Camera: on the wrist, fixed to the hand. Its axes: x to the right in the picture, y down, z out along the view.
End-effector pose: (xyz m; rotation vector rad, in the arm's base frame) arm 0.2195 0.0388 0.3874 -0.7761 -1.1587 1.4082
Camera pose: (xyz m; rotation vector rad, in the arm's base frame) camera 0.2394 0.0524 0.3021 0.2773 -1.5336 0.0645
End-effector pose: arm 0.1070 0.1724 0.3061 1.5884 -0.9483 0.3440
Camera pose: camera 0.0639 0.2195 0.3676 1.7237 0.2503 -1.0056
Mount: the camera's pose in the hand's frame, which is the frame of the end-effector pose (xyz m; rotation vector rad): -0.0030 0.0747 -0.0476 -0.2121 -0.2556 -1.5442
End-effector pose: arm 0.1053 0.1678 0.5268 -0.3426 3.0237 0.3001
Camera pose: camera 0.0882 0.2302 0.5874 -2.1170 1.6871 0.4109
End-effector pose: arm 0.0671 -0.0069 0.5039 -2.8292 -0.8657 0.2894
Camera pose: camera 0.1156 -0.0746 0.5342 -1.4520 -2.7646 0.2856
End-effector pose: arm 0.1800 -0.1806 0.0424 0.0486 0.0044 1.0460
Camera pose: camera 0.1126 -0.1440 -0.0020 -0.0209 -0.2627 -0.5113
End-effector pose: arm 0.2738 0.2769 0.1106 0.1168 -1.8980 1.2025
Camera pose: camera 0.2684 0.3524 0.0644 1.3597 -1.4143 -0.0894
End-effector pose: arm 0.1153 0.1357 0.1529 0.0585 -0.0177 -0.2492
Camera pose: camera 0.1319 0.2114 0.1098 -0.1895 -0.2031 -1.7987
